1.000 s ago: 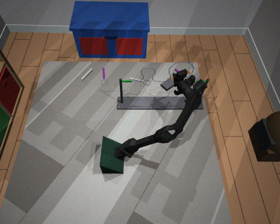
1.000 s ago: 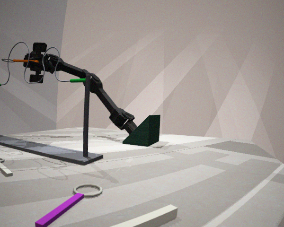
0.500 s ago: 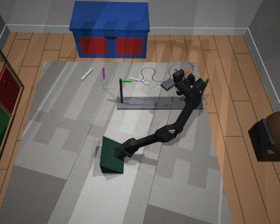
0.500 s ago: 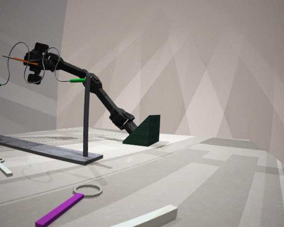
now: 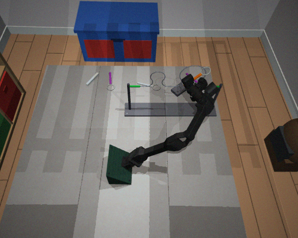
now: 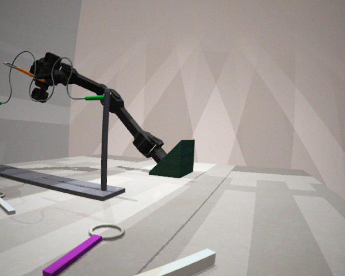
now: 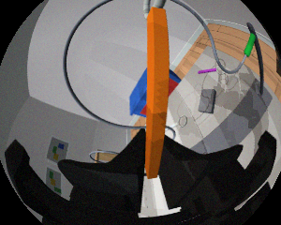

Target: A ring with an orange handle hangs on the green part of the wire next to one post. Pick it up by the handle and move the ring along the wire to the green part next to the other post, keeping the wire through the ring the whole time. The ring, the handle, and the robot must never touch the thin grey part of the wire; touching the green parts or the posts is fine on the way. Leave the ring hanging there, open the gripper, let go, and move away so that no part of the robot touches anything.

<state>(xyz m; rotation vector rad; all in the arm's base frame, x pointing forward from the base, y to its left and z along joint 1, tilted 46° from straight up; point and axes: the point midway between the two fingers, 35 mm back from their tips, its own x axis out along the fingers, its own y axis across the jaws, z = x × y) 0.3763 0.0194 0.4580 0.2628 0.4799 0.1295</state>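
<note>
Now: gripper tip 10 mm short of the ring with orange handle, 80 mm to the left of it and 40 mm below it. The rest, counted from my gripper tip: white-handled ring 220 mm ahead, 210 mm to the left, 330 mm below; grey box 200 mm ahead, 330 mm below; purple-handled ring 210 mm ahead, 520 mm to the left, 330 mm below.
</note>
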